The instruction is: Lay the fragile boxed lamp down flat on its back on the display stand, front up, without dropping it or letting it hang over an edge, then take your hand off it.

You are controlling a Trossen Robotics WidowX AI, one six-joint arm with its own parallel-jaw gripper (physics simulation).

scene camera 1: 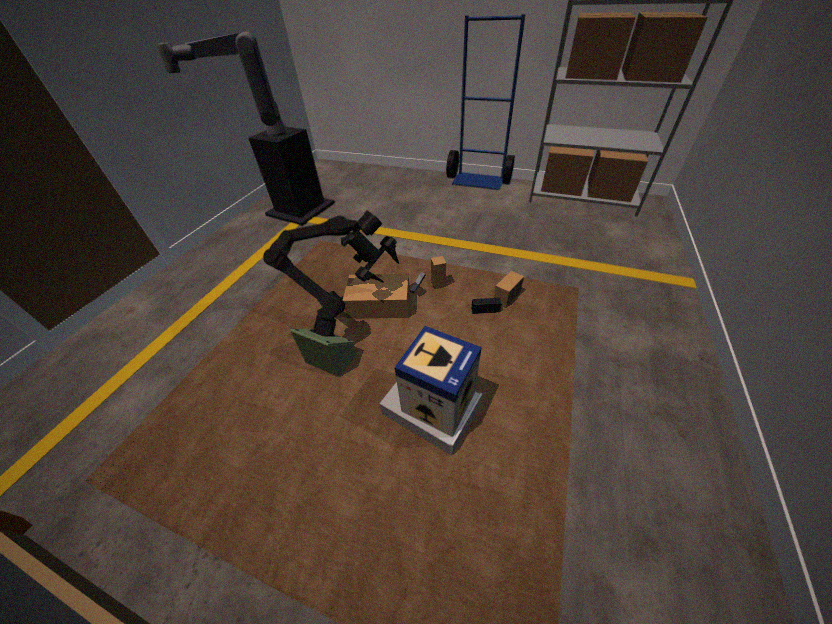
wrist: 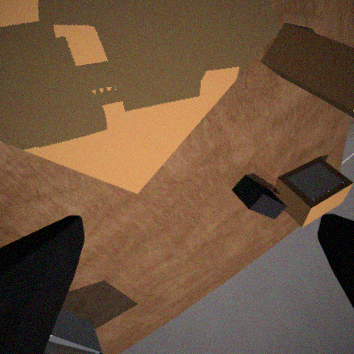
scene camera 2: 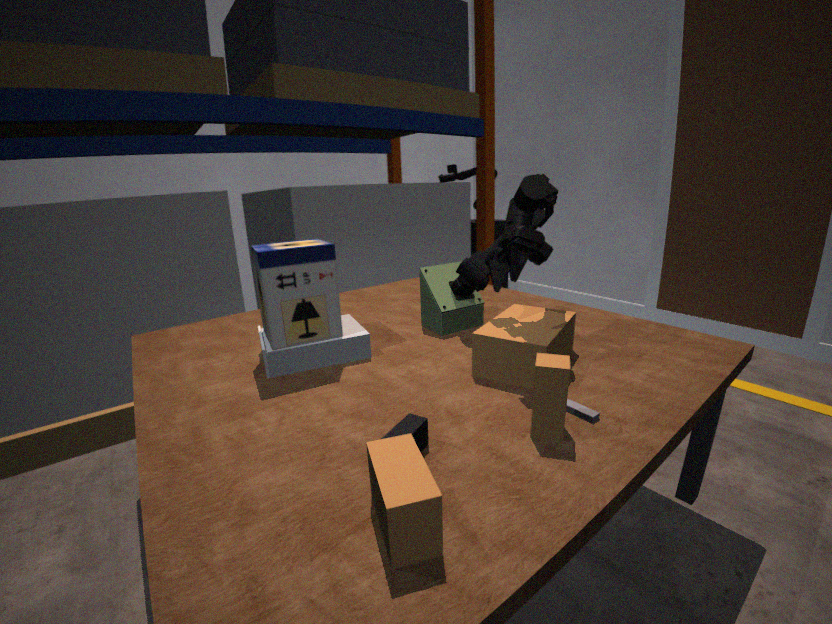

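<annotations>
A black block rests on the table, and my gripper, which is open, holds nothing.
</annotations>
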